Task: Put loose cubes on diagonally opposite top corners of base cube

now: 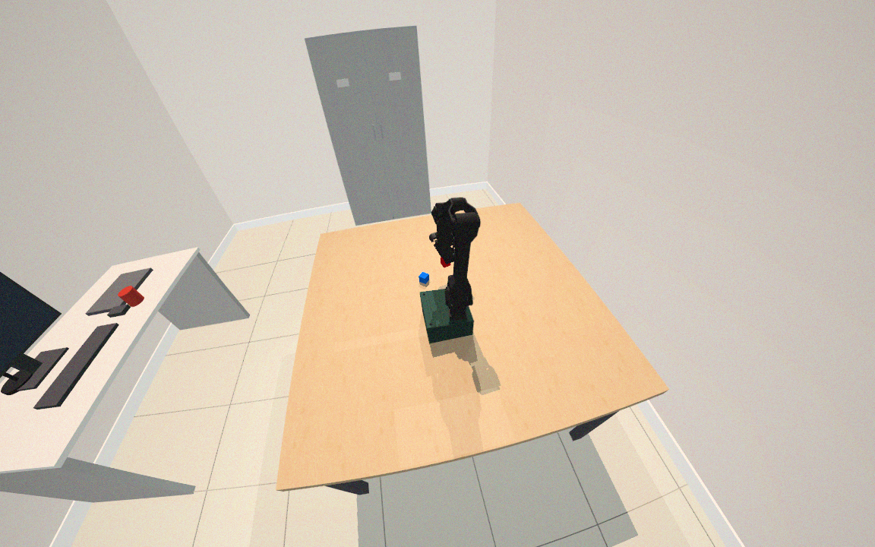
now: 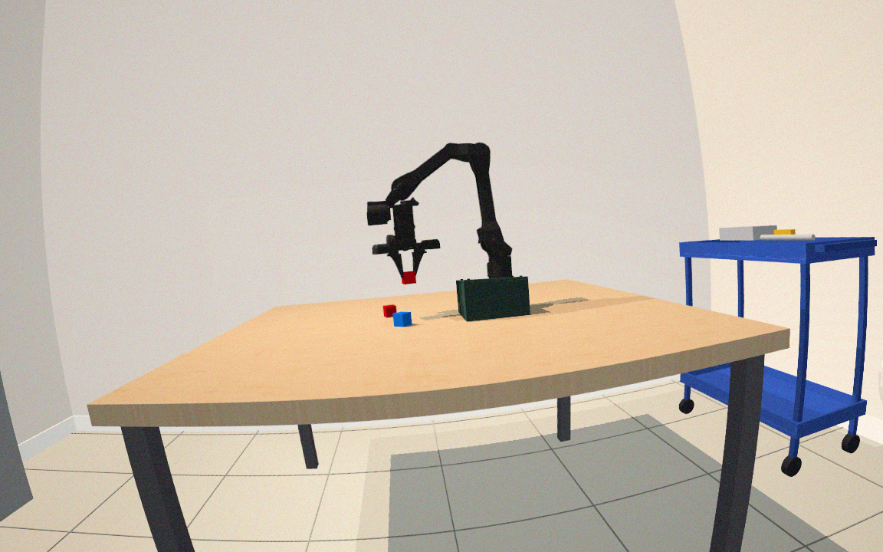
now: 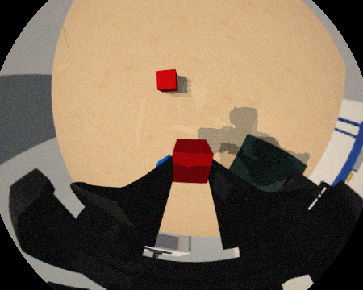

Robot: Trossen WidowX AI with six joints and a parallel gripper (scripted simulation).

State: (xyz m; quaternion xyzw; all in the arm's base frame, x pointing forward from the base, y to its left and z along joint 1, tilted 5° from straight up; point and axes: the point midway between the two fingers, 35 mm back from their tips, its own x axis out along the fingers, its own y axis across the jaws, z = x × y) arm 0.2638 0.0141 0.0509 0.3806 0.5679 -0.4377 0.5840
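Now: gripper tip 20 mm short of the blue cube, 100 mm to the right of it and 100 mm above it.
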